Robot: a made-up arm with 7 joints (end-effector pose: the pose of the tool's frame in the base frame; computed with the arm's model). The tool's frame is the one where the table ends. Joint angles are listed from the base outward.
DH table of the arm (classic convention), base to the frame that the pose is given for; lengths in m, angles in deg. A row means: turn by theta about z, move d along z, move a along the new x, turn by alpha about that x. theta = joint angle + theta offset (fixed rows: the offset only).
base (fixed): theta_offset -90; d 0.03; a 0.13; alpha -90
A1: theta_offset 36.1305; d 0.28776; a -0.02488; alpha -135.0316
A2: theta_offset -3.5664; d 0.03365; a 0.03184; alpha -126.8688
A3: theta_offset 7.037; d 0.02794; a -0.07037; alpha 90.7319
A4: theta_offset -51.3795; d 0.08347; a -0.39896; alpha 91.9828
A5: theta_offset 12.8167; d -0.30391; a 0.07; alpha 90
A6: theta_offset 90; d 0.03; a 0.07; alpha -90
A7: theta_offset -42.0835; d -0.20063; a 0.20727; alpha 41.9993
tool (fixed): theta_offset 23.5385; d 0.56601; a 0; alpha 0
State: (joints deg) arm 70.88 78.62 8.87 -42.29 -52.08 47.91 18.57
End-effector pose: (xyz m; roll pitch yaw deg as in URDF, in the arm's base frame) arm 0.4128 -1.0174 0.1959 179.68 -73.29 -89.39
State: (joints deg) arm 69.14 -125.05 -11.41 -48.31 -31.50 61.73 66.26
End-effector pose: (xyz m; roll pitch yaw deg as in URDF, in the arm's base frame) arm 1.1446 0.1057 -0.1471 77.55 36.90 84.13
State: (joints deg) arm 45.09 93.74 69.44 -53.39 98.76 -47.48 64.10
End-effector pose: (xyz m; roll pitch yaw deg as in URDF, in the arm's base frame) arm -0.0377 -0.2824 0.4316 -104.98 -82.42 42.29
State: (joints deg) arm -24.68 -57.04 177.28 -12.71 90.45 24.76 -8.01
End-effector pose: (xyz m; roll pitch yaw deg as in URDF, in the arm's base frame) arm 0.1400 -0.0996 0.4025 -32.70 62.09 128.00
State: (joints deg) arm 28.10 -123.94 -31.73 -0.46 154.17 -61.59 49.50
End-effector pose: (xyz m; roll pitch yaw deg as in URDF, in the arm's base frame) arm 0.1688 -0.5621 -0.5831 91.68 -11.08 -95.01
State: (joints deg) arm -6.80 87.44 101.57 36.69 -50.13 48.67 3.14
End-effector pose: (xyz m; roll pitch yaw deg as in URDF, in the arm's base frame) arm 0.0645 0.7302 0.4893 52.31 -1.25 159.79
